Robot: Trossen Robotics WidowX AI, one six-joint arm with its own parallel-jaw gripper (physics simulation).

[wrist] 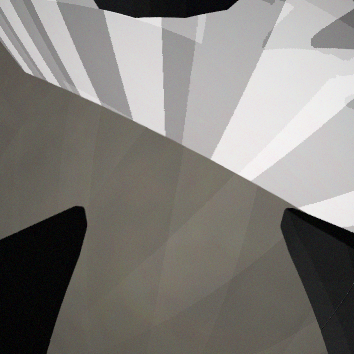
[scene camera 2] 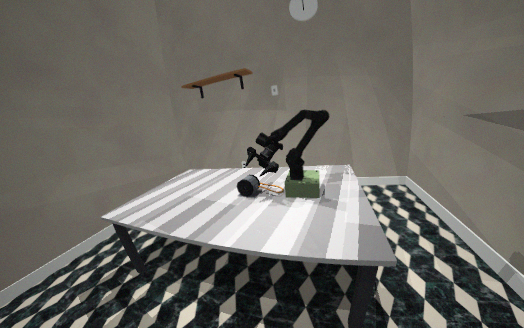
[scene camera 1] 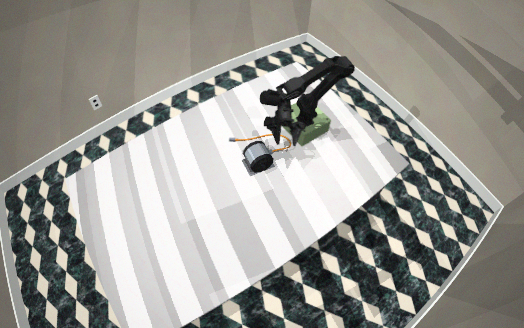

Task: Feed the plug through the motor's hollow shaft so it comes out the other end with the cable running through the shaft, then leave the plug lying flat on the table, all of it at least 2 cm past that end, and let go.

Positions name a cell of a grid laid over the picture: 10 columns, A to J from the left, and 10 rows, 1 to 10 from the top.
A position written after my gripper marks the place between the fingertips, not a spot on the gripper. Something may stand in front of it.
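Observation:
There is my gripper (scene camera 1: F5), and the wrist view shows it too (wrist: F7). My gripper is open, and it holds nothing.

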